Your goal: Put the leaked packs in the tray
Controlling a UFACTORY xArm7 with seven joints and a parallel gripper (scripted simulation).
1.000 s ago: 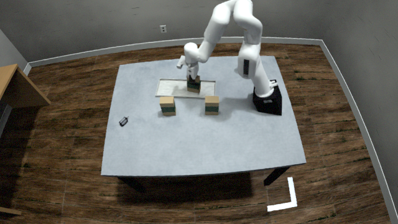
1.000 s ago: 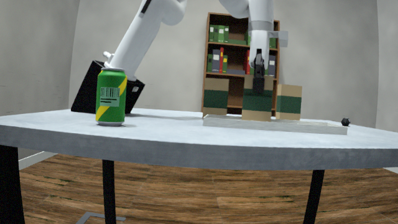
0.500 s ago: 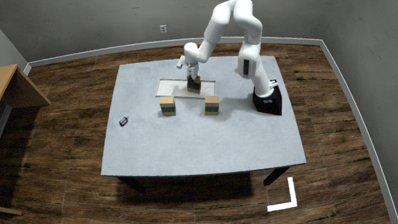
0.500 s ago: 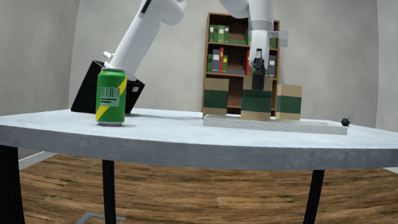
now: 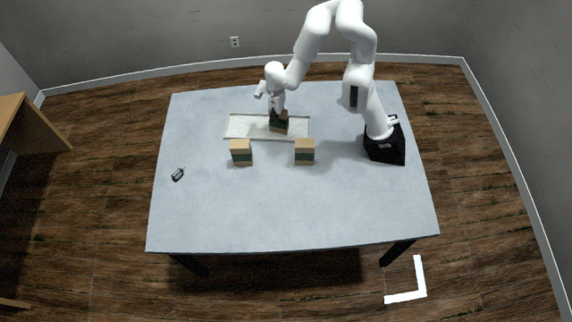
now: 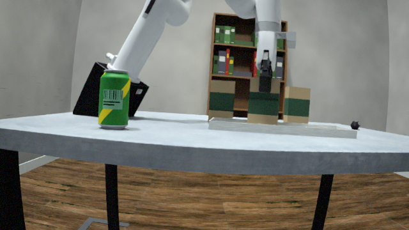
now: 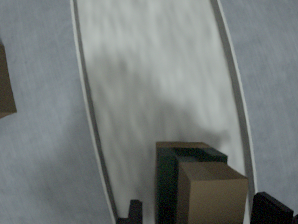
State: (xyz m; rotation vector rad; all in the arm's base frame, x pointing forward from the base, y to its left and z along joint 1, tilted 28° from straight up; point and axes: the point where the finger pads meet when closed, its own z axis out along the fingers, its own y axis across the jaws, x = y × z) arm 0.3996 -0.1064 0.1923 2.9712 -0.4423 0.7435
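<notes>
Right now the tray is 110 mm below my hand, 50 mm ahead of it and 10 mm to the right of it. Round my hand: small black object 460 mm ahead, 220 mm to the left, 100 mm below; then green can 360 mm behind, 170 mm to the right, 50 mm below.
</notes>
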